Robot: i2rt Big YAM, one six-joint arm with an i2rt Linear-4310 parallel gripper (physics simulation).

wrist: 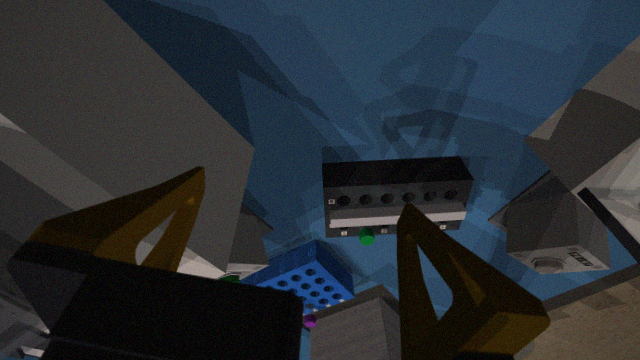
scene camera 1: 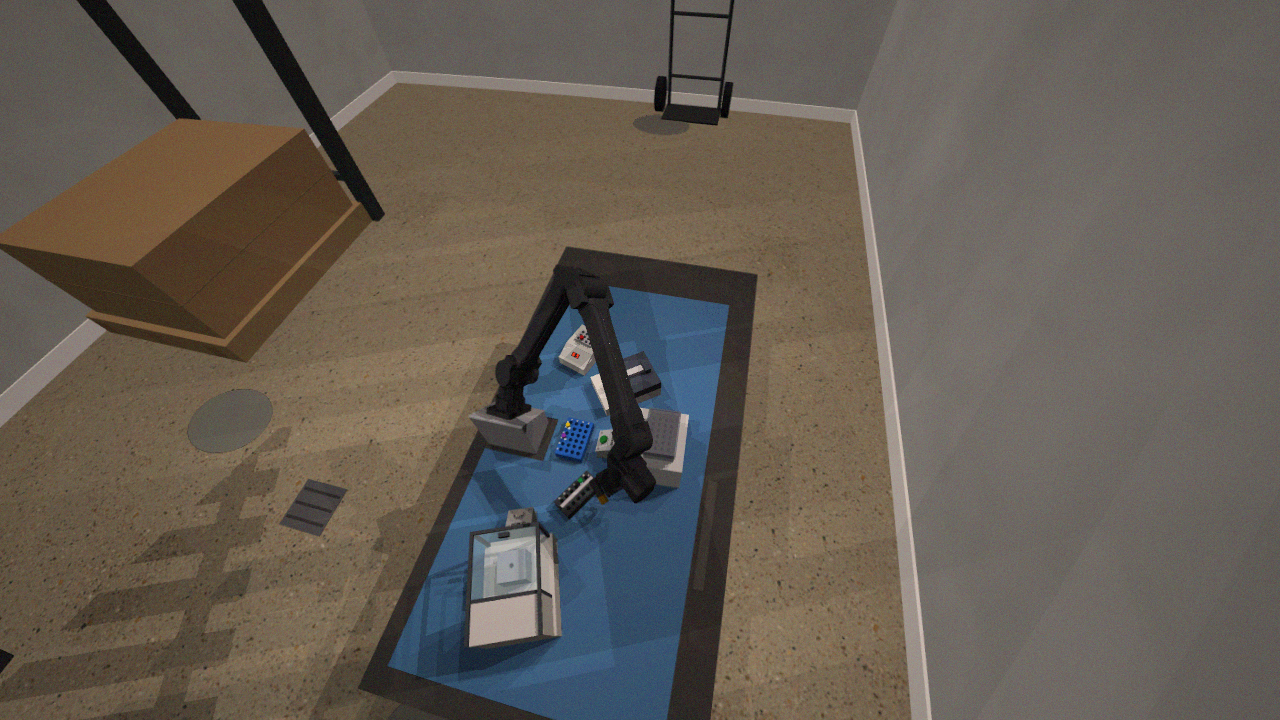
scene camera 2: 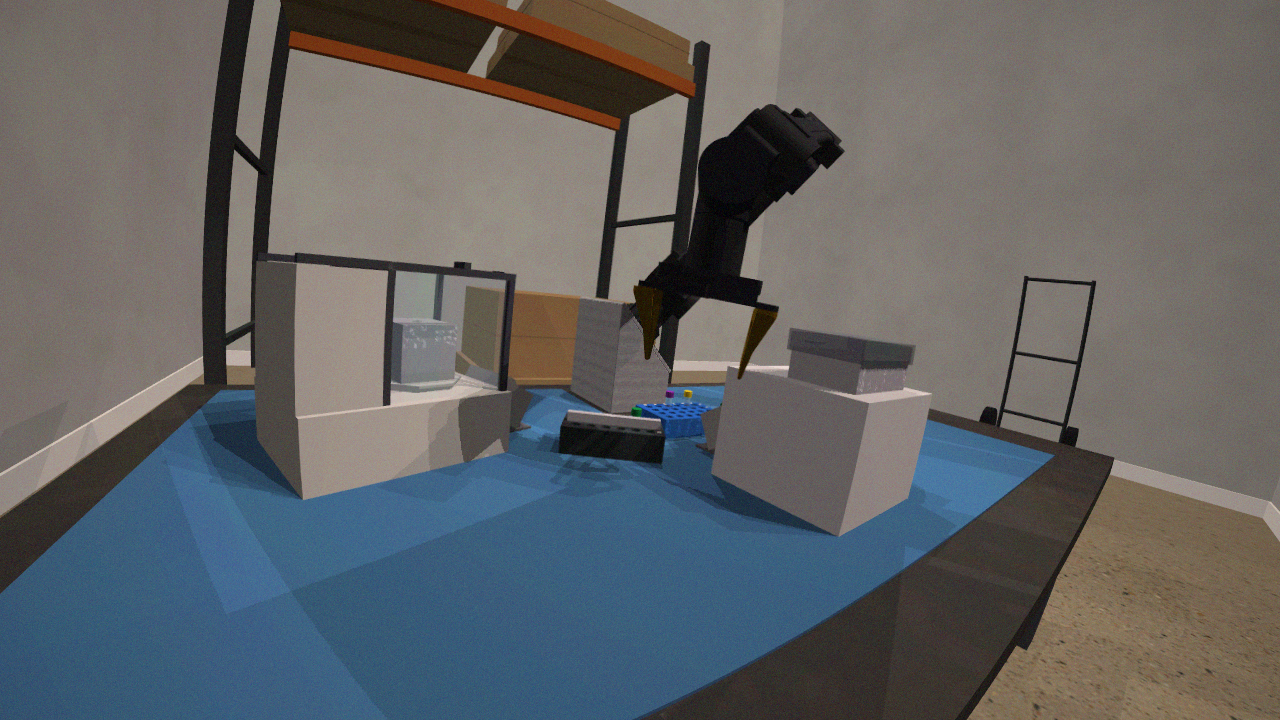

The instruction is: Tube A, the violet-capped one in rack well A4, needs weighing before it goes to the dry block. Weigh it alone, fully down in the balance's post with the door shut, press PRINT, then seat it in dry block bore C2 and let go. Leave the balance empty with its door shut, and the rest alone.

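Places are measured from the arm's base along level axes (x right, y down, z ahead), in centimetres.
Pixels of known places: gripper, between the fingertips: (wrist: 305, 195) (scene camera 1: 619, 489) (scene camera 2: 692, 368); arm's base, origin of its link: (scene camera 1: 509, 411) (scene camera 2: 626, 335).
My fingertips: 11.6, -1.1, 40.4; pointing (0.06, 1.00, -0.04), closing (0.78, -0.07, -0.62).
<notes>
Ahead of a thing's pixels: the offset from my fingertips to its top centre, as dx, dy, dz.
The violet-capped tube {-12.5, +8.1, -23.8} (scene camera 1: 563, 434) (scene camera 2: 669, 394) (wrist: 310, 321) stands in the blue rack {-13.7, +10.5, -21.0} (scene camera 1: 574, 440) (scene camera 2: 673, 417) (wrist: 322, 259); its body is mostly hidden. My gripper (scene camera 1: 602, 496) (scene camera 2: 694, 367) (wrist: 305, 195) is open and empty, pointing down above the table, on the far side of the black bored block from the balance in the scene camera 1 view. The balance {+26.5, -8.7, -18.2} (scene camera 1: 505, 622) (scene camera 2: 344, 340) has a glass chamber with a pale block inside; I cannot tell its door state. The black bored block {+2.2, +8.8, -12.9} (scene camera 1: 575, 495) (scene camera 2: 611, 440) (wrist: 395, 172) has a green-capped tube {-1.0, +7.9, -13.0} (wrist: 367, 236) at it.
A white box {-16.6, -5.4, +0.0} (scene camera 1: 669, 471) (scene camera 2: 805, 447) (wrist: 165, 115) with a grey top stands beside the gripper. A small box with a round button (scene camera 1: 520, 517) (wrist: 550, 265) stands by the balance. The arm's grey pedestal (scene camera 1: 512, 431) (scene camera 2: 617, 358) (wrist: 350, 335) is behind the rack. A yellow-capped tube {-16.3, +8.1, -24.1} (scene camera 2: 687, 393) is in the rack.
</notes>
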